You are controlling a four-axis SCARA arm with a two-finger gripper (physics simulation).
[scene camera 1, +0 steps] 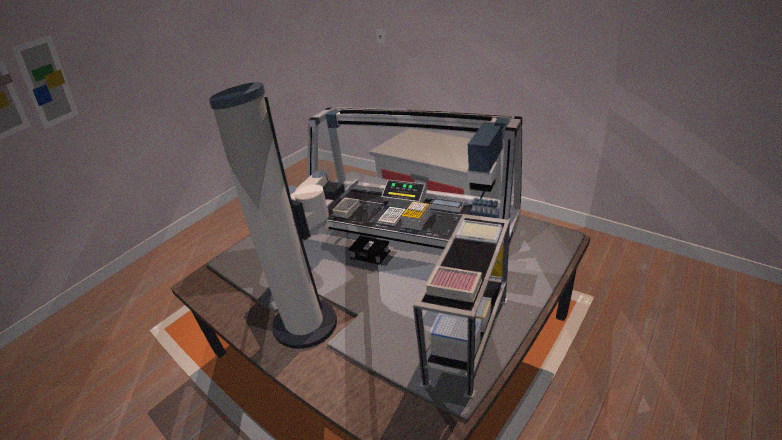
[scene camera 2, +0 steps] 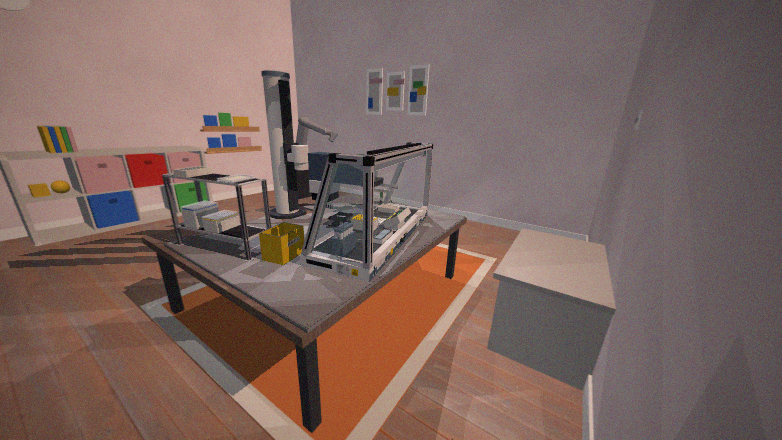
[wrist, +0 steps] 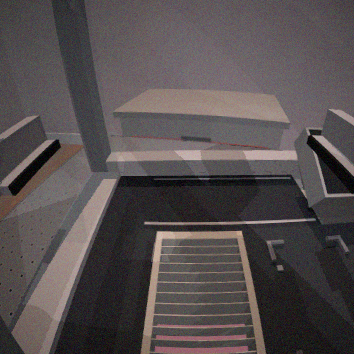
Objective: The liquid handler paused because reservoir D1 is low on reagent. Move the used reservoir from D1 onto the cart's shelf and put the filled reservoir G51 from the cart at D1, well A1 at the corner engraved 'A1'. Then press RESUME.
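Pixels of known places: gripper, between the fingertips: (scene camera 1: 342, 179) (scene camera 2: 394, 189) (wrist: 179, 122); arm's base, origin of its link: (scene camera 1: 304, 324) (scene camera 2: 287, 213).
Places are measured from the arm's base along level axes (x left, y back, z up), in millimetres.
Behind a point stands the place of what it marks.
Observation:
The used reservoir (scene camera 1: 346, 206) {z 91, x 336, y -621 mm} (wrist: 200, 236) {z 94, x 357, y -682 mm}, a cream frame with slats and pink in its near channels, lies in the deck's left part. My gripper (wrist: 179, 122) {z 216, x 367, y -654 mm} is open and empty; its fingers stand wide at the left and right edges of the wrist view, above the deck, with the reservoir lower between them. In scene camera 1 its fingers are too small to tell. The cart (scene camera 1: 471, 355) {z 215, x -686, y -48 mm} (scene camera 2: 244, 218) {z 216, x -571, y -484 mm} carries a reservoir with pink channels (scene camera 1: 454, 280) {z 390, x -590, y -121 mm} and a pale yellow one (scene camera 1: 480, 230) {z 374, x -529, y -373 mm} on top; their labels are unreadable. The control screen (scene camera 1: 403, 190) {z 130, x 132, y -817 mm} shows green squares and a yellow bar.
The gantry frame (scene camera 1: 421, 116) {z 509, x 14, y -860 mm} (scene camera 2: 368, 213) {z 306, x -393, y -1025 mm} spans the deck, with a blue pipetting head (scene camera 1: 483, 147) {z 493, x -372, y -699 mm} at its right. A white plate (scene camera 1: 391, 215) {z 76, x 103, y -676 mm} and a yellow tip rack (scene camera 1: 414, 213) {z 120, x -27, y -684 mm} stand mid-deck. A black device (scene camera 1: 369, 249) {z 63, x 33, y -435 mm} lies before the deck; a yellow bin (scene camera 2: 279, 244) {z 112, x -512, y -629 mm} stands beside the cart.

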